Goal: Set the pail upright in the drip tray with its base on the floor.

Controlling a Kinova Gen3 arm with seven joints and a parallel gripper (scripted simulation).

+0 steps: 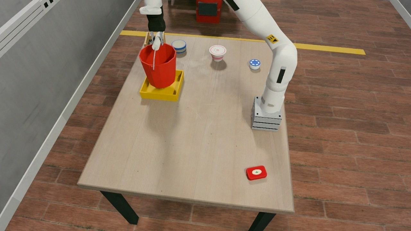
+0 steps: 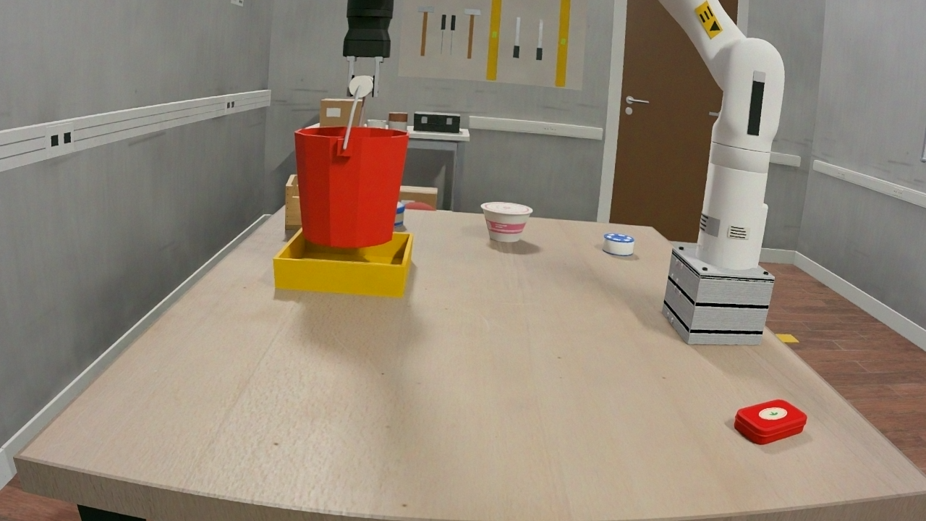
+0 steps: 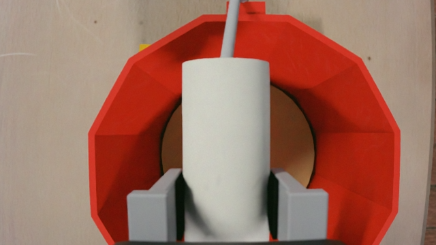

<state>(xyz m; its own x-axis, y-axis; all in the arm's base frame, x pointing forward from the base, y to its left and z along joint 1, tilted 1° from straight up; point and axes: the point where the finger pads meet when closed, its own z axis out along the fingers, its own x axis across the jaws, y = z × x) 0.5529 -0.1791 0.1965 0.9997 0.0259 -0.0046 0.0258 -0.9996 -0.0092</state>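
The red pail lies 100 mm below my hand and 10 mm ahead of it. The rest, counted from my hand: pail handle (30 mm below); then yellow drip tray (290 mm below, 10 mm ahead); then blue-banded round tin (360 mm to the right, 290 mm below, 20 mm behind).
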